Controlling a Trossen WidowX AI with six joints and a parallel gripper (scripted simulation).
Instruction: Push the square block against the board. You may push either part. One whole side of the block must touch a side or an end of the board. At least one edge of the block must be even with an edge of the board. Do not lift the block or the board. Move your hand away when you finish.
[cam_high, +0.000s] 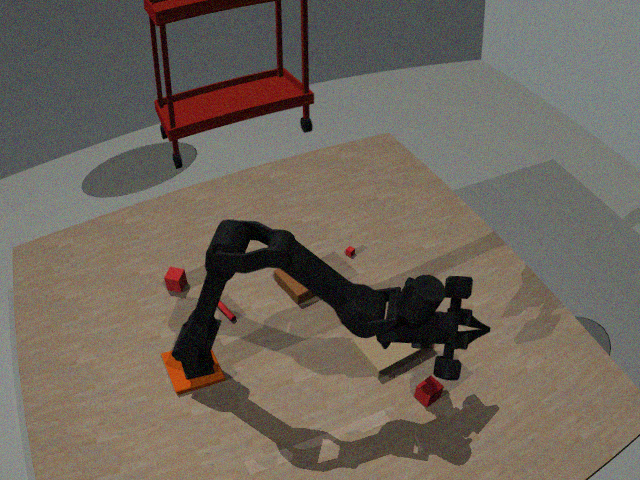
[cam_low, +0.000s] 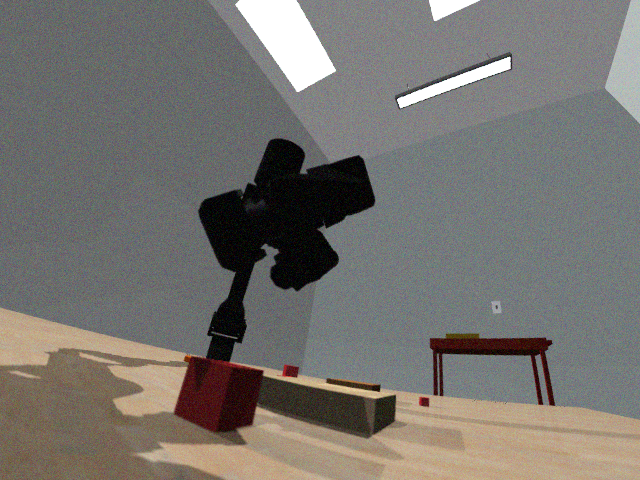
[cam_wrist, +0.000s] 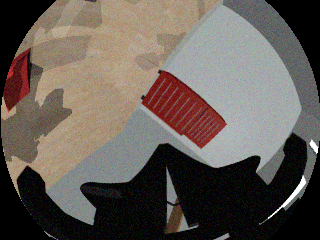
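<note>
My gripper tip is now 41 cm to the right of the brown square block, 22 cm past it and 15 cm above it. Round my gripper tip: tiny red cube (46 cm to the left, 16 cm below, 8 cm behind); then beige board (15 cm to the left, 15 cm below, 12 cm behind); then red bar (42 cm behind, 39 cm to the left, 16 cm below).
</note>
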